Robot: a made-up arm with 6 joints. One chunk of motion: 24 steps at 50 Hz.
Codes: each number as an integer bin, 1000 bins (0 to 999) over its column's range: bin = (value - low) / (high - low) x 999, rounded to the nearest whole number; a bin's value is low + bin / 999 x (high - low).
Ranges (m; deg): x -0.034..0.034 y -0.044..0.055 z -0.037..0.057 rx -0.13..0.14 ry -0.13..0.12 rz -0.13..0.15
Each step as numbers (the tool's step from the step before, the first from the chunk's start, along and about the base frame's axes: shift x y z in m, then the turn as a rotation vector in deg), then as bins.
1 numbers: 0.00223 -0.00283 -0.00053 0.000 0.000 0.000
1 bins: 532 415 388 481 519 464
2 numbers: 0.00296 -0.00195 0.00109 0.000 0.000 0.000
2 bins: 543 424 405 481 519 464
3 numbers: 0.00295 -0.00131 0.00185 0.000 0.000 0.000
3 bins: 543 431 413 481 519 464
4 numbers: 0.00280 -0.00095 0.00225 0.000 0.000 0.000
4 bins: 541 434 417 481 519 464
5 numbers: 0.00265 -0.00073 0.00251 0.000 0.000 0.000
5 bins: 538 437 420 481 519 464
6 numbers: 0.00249 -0.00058 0.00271 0.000 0.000 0.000
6 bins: 536 438 422 481 519 464
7 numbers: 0.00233 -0.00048 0.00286 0.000 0.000 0.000
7 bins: 534 439 424 481 519 464
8 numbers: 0.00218 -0.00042 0.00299 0.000 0.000 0.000
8 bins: 532 440 425 481 519 464
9 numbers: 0.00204 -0.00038 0.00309 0.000 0.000 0.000
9 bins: 529 440 426 481 519 464
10 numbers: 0.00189 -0.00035 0.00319 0.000 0.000 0.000
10 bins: 527 440 427 481 519 464
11 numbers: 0.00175 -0.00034 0.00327 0.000 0.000 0.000
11 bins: 525 441 428 481 519 464
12 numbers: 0.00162 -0.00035 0.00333 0.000 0.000 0.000
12 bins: 523 440 429 481 519 464
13 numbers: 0.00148 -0.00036 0.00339 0.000 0.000 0.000
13 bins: 521 440 429 481 519 464
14 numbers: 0.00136 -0.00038 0.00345 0.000 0.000 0.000
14 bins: 519 440 430 481 519 464
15 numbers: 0.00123 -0.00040 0.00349 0.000 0.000 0.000
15 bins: 518 440 430 481 519 464
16 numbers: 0.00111 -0.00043 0.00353 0.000 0.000 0.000
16 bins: 516 440 431 481 519 464
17 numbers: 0.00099 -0.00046 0.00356 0.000 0.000 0.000
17 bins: 514 439 431 481 519 464
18 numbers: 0.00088 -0.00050 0.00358 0.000 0.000 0.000
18 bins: 512 439 431 481 519 464
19 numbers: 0.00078 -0.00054 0.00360 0.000 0.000 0.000
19 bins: 511 439 431 481 519 464
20 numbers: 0.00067 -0.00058 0.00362 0.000 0.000 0.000
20 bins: 509 438 432 481 519 464
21 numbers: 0.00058 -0.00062 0.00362 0.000 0.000 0.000
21 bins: 508 438 432 481 519 464
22 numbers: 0.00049 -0.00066 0.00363 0.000 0.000 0.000
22 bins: 507 437 432 481 519 464
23 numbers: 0.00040 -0.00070 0.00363 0.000 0.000 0.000
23 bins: 505 437 432 481 519 464
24 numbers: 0.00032 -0.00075 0.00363 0.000 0.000 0.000
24 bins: 504 436 432 481 519 464
